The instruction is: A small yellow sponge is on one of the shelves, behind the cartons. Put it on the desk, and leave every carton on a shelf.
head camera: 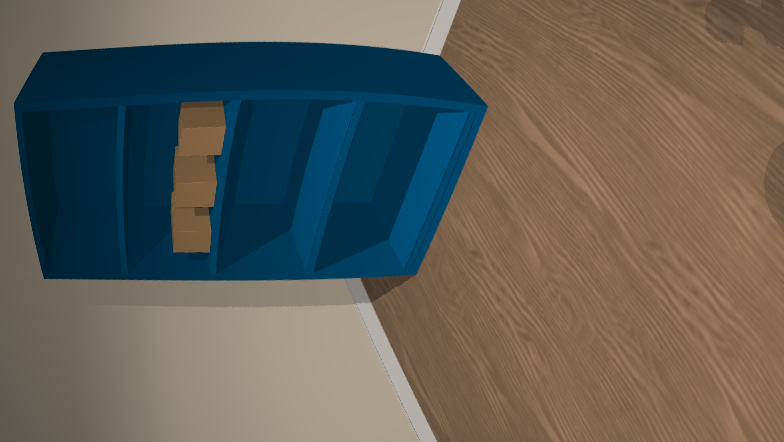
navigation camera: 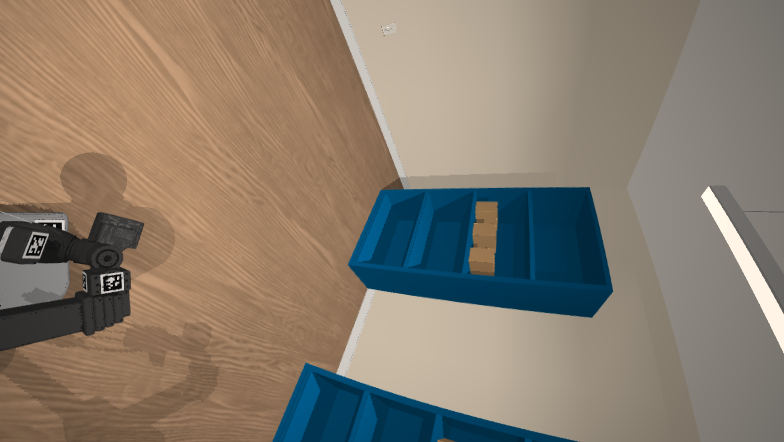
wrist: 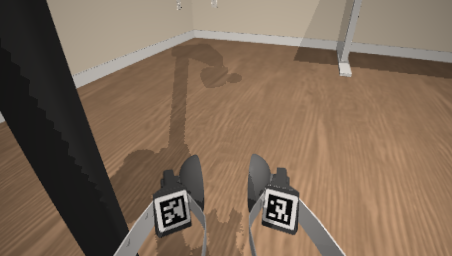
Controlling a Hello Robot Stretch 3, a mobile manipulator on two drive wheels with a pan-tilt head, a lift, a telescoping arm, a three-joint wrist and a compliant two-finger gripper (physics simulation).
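Frame: origin at the robot's base, x ahead, y left, z up, level; centimetres.
Where they show: gripper, between the fingertips: (wrist: pixel 224 173).
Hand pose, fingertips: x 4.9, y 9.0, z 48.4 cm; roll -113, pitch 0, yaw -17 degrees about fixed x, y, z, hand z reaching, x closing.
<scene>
After its pixels a point has its place.
A blue shelf unit (head camera: pixel 247 68) {x -48.1, y -198.5, z 92.6 cm} (navigation camera: pixel 483 299) {x -57.8, y -210.0, z 110.3 cm} stands against the wall; both camera views are turned sideways. Three brown cartons, with the middle one (head camera: pixel 196 192) {x -3.3, y -214.1, z 107.6 cm} (navigation camera: pixel 484 235) {x -7.2, y -211.3, z 108.7 cm} between two others (head camera: pixel 202 140) {x -21.3, y -199.0, z 107.8 cm} (head camera: pixel 191 240) {x 15.6, y -229.8, z 108.4 cm}, stand in a row on its second shelf from the top. The small yellow sponge does not show; the space behind the cartons is partly hidden. In the wrist view my gripper (wrist: pixel 224 173) {x 4.9, y 9.0, z 48.4 cm} is open and empty above the floor, away from the shelves. A white leg (wrist: pixel 350 32) {x 155.2, y 151.5, z 25.8 cm}, apparently the desk's, shows at the top right; the desk top does not show.
A second blue shelf unit (navigation camera: pixel 301 406) {x -122.7, y -118.3, z 7.7 cm} is cut off at the bottom of the navigation view, with a sliver of a carton (navigation camera: pixel 445 440) {x -118.8, y -130.8, z 101.8 cm} in it. My arm (navigation camera: pixel 43 323) {x -10.1, y -6.4, z 70.0 cm} and wrist show at the left there. A dark post (wrist: pixel 50 125) crosses the wrist view's left side.
</scene>
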